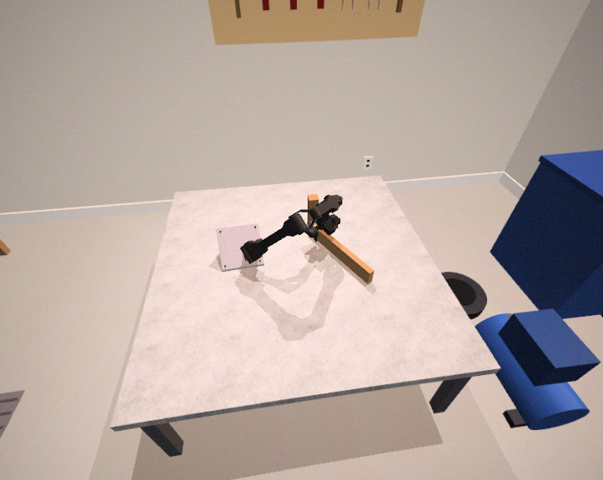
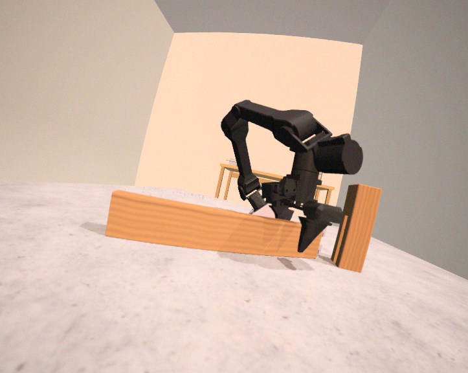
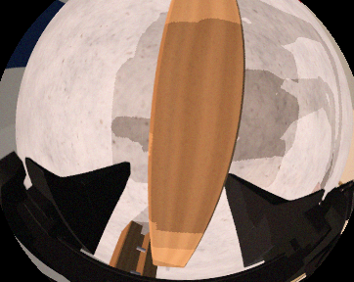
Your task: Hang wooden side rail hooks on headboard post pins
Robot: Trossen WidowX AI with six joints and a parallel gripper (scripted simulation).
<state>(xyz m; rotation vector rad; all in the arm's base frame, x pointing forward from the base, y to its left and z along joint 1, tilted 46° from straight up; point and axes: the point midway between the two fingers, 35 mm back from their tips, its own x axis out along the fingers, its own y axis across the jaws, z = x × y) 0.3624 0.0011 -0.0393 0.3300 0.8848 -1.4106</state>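
Now: gripper tip 140 mm to the right of the headboard post and 70 mm below it.
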